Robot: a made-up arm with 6 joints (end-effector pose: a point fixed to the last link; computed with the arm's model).
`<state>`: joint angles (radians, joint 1 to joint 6).
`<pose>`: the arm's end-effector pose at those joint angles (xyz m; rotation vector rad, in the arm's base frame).
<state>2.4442 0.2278 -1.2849 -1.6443 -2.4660 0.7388</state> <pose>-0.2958 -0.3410 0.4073 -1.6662 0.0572 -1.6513</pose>
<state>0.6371 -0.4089 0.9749 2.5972 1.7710 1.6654</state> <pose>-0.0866 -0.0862 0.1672 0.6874 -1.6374 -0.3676</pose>
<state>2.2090 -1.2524 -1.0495 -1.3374 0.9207 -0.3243</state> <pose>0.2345 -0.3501 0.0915 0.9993 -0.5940 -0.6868</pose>
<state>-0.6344 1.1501 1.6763 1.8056 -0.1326 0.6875</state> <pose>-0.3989 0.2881 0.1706 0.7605 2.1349 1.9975</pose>
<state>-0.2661 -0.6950 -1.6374 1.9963 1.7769 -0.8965</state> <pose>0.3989 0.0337 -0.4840 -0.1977 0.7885 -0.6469</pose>
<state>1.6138 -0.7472 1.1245 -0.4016 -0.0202 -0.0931</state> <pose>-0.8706 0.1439 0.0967 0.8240 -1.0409 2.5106</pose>
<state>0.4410 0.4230 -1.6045 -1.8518 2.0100 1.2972</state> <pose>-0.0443 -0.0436 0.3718 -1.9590 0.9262 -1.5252</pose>
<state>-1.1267 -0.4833 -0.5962 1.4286 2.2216 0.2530</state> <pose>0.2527 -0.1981 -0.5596 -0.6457 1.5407 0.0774</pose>
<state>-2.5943 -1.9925 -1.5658 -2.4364 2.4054 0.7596</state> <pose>0.3544 -0.3268 -0.4153 -0.8572 0.8276 0.5057</pose>
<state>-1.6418 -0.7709 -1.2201 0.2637 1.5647 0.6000</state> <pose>-0.1986 -0.3761 -0.3024 0.0727 1.0356 -2.0402</pose>
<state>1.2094 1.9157 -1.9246 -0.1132 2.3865 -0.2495</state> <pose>0.3984 0.1548 0.1453 1.9095 -0.0761 0.0252</pose>
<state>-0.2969 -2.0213 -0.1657 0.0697 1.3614 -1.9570</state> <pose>-0.1470 0.1512 -0.1177 -0.6777 1.6881 1.7842</pose>
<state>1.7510 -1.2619 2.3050 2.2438 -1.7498 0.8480</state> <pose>-0.2162 0.4725 -0.3558 -0.6538 -0.3284 1.9866</pose>
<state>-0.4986 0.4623 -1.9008 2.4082 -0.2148 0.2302</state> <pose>0.4910 0.4701 -0.3834 -2.4750 -0.7490 1.5505</pose>
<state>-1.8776 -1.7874 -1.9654 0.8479 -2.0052 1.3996</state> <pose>-0.1852 -0.0214 -0.2005 0.9400 2.1154 -0.4970</pose>
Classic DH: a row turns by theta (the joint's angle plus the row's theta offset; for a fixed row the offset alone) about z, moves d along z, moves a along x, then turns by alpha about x. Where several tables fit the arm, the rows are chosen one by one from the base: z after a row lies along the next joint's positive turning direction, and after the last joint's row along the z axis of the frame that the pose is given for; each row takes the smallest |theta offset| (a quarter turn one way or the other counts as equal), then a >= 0, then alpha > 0; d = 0 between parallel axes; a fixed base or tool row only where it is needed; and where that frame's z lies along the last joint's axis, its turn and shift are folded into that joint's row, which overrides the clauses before.
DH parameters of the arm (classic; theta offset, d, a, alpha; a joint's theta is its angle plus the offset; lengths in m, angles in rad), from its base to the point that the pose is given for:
joint 1: 0 -0.0145 0.0731 -1.5708
joint 2: 0 0.2564 -0.072 1.5708
joint 3: 0 -0.0315 0.0422 -1.5708
joint 4: 1.5708 0.0874 0.0552 -1.5708
joint 5: 1.5708 -0.1725 0.0271 -1.5708
joint 6: -1.4922 0 -0.3985 0
tool (fixed): 3.063 -0.1436 0 0

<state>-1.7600 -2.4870 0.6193 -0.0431 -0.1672 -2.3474</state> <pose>0.0190 -0.2327 0.2307 0.0288 -2.9050 -1.1126</pose>
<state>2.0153 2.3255 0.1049 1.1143 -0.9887 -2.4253</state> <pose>-0.3545 0.1519 0.3758 1.8767 1.5776 1.0792</pose>
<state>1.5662 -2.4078 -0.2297 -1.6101 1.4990 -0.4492</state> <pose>-0.2100 -0.1399 -0.5054 1.9373 -0.1243 -2.1292</pose>
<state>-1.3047 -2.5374 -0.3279 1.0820 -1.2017 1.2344</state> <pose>0.4114 0.2729 0.3458 -0.7960 -1.6143 0.9169</pose>
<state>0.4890 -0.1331 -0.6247 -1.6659 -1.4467 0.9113</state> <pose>-0.3444 0.5020 0.3056 0.2169 -2.0238 1.7194</pose>
